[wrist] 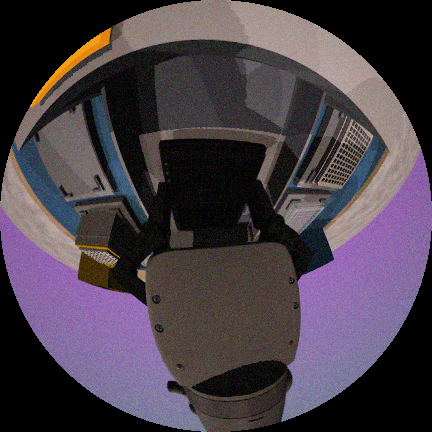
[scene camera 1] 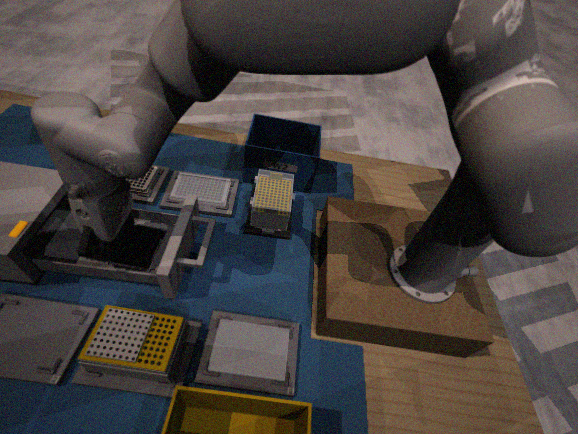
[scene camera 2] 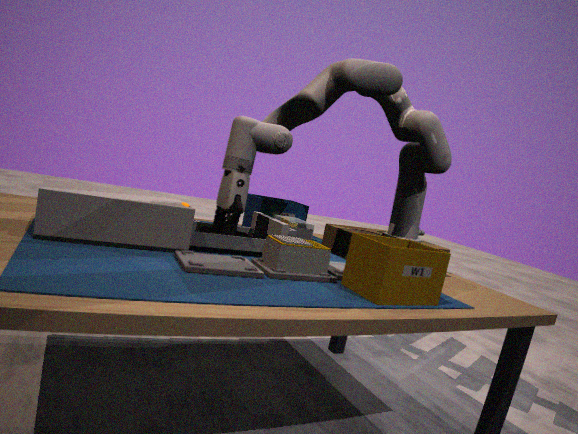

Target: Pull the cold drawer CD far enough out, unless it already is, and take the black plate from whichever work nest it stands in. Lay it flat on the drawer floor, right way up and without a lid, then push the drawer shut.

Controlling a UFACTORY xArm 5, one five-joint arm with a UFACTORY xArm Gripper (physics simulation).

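Pixels of known places: gripper, between the fingertips: [wrist: 209, 189] [scene camera 1: 116, 240] [scene camera 2: 222, 234]; arm's base, origin of its link: [scene camera 1: 420, 273] [scene camera 2: 401, 238].
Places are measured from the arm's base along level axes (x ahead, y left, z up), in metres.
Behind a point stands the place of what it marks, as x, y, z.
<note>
The drawer [scene camera 1: 170, 255] @[0.468, -0.036, 0.009] [scene camera 2: 225, 243] @[0.611, -0.042, -0.057] stands pulled out of the grey housing [scene camera 1: 30, 192] @[0.724, -0.168, 0.017] [scene camera 2: 115, 220] @[0.872, -0.062, -0.028], its handle [scene camera 1: 202, 242] @[0.418, -0.076, -0.008] facing the arm base. My gripper [scene camera 2: 227, 226] @[0.585, -0.108, -0.048] [wrist: 209, 189] @[0.585, -0.108, -0.048] points down inside the drawer and is shut on the black plate [wrist: 212, 175] @[0.606, -0.113, -0.042], a finger at either side. The plate lies level, low between the drawer walls, with no lid visible. Bare drawer floor [wrist: 195, 95] @[0.671, -0.110, -0.067] shows towards the housing. In scene camera 1 the arm and dark shading hide the fingertips and most of the plate; whether its underside touches the floor cannot be told.
A bare nest [scene camera 1: 37, 340] @[0.664, 0.070, -0.073] and a yellow-and-white rack [scene camera 1: 130, 337] @[0.509, 0.097, -0.008] stand on one side of the drawer. A white plate [scene camera 1: 200, 189] @[0.439, -0.265, -0.061] and a yellow-topped box [scene camera 1: 272, 197] @[0.277, -0.197, -0.007] stand on the other. The blue bin [scene camera 1: 282, 135] @[0.234, -0.432, -0.013] and yellow bin [scene camera 1: 240, 415] @[0.343, 0.200, -0.081] [scene camera 2: 395, 270] @[0.428, 0.312, -0.011] stand farther out.
</note>
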